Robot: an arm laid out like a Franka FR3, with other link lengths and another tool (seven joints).
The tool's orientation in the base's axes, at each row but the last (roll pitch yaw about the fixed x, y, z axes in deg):
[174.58 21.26 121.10]
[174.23 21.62 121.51]
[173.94 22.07 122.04]
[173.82 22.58 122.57]
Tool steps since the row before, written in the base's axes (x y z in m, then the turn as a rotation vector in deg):
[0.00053 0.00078 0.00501 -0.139 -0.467 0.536]
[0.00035 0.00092 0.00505 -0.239 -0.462 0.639]
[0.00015 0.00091 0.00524 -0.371 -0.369 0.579]
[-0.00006 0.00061 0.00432 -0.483 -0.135 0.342]
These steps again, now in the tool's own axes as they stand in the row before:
[-0.00145 0.00131 -0.00471 -0.500 -0.323 -0.413]
[-0.00130 0.00127 -0.00481 -0.485 -0.393 -0.537]
[-0.00133 0.00115 -0.00502 -0.325 -0.455 -0.544]
[-0.00115 0.00073 -0.00414 0.004 -0.437 -0.421]

